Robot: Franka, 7 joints.
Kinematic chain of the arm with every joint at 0, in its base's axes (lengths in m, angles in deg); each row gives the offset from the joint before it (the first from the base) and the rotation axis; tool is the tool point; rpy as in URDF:
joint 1: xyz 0 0 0.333 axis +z
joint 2: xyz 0 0 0 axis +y
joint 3: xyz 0 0 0.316 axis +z
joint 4: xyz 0.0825 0 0 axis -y
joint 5: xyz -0.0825 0 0.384 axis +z
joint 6: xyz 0 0 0 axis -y
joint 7: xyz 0.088 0 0 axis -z
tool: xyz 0 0 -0.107 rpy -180 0 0
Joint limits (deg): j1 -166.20..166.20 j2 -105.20..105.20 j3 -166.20..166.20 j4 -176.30..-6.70 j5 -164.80..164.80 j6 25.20..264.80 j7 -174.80..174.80
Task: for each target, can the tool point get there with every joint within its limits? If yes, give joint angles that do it. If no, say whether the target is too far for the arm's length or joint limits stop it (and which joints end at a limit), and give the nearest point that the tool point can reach.
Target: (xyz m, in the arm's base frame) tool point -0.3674 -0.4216 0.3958
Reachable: yes | joints -32.58 -75.31 -79.79 -128.05 60.67 169.76 34.43
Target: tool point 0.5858 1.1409 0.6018
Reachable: no: too far | nearest point 0.3835 0.7469 0.5090 | short by 0.452 m
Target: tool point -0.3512 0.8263 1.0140
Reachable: no: too far | nearest point -0.2674 0.6291 0.8514 | short by 0.269 m
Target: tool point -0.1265 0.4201 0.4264
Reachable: yes | joints -9.44 13.86 130.04 -151.73 42.45 220.97 -111.73
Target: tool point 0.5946 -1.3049 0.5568
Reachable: no: too far | nearest point 0.3515 -0.7713 0.4653 | short by 0.593 m
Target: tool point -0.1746 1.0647 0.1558
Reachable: no: too far | nearest point -0.1370 0.8354 0.1940 | short by 0.235 m
